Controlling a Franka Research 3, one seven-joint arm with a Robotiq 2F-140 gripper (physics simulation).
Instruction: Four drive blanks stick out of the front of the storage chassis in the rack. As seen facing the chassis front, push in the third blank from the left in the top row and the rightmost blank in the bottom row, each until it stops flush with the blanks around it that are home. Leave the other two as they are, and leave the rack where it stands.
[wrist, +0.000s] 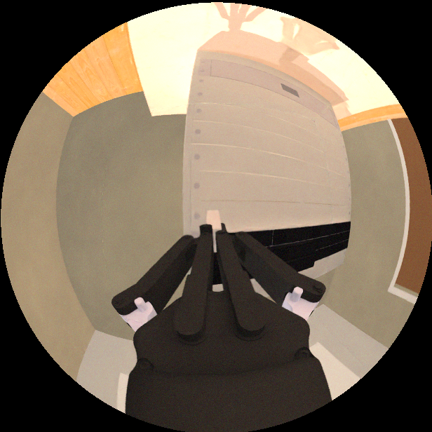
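Note:
The rack (270, 165) stands upright ahead, with pale panels above a black band. The black band is the storage chassis front (305, 242), low in the rack, with thin lines between its dark blanks. Its left part is hidden behind the fingers. I cannot tell single blanks apart well enough to say which stick out. My gripper (212, 219) is shut and empty, its pale fingertips together at the left part of the rack, over the lower edge of the panels and the top of the chassis. Whether the tips touch anything cannot be told.
A row of round holes runs down the rack's left post (189, 170). A pale strip (332, 264) lies below the chassis at the right. Grey-green walls (120, 185) stand on both sides, with a brown, white-framed panel (421, 200) at the far right.

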